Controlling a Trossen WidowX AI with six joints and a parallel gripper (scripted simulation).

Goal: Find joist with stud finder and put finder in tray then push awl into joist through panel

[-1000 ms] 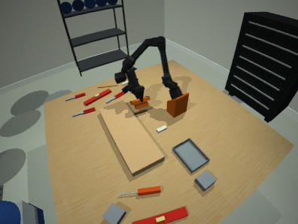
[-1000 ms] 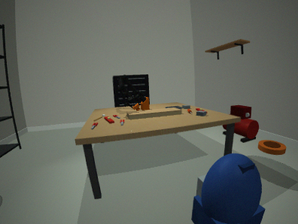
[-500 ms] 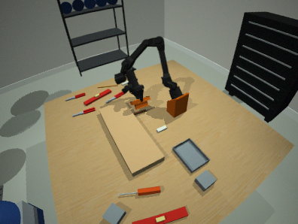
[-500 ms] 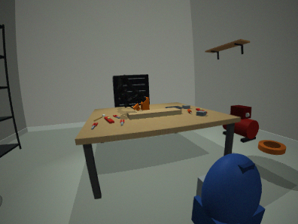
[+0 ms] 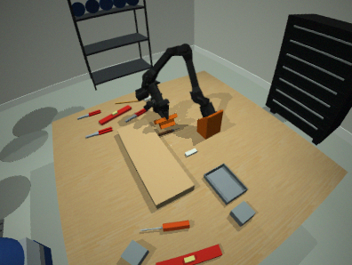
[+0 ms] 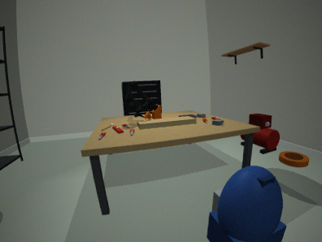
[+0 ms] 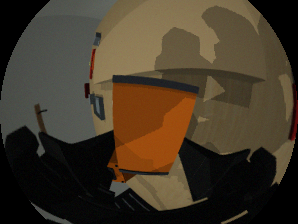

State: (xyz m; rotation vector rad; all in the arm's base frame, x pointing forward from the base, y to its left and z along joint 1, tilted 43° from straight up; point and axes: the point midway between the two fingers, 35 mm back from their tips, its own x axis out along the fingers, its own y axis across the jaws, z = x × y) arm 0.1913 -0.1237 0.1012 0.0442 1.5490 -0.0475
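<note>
Now: gripper tip 1 cm past the orange stud finder, 2 cm to the right of it and 2 cm above it. Round my gripper tip: indicator window 2 cm behind, 3 cm to the left, 3 cm below; grey tray 5 cm behind, 45 cm to the left, 6 cm below; awl 1 cm behind, 3 cm to the left, 6 cm below.
</note>
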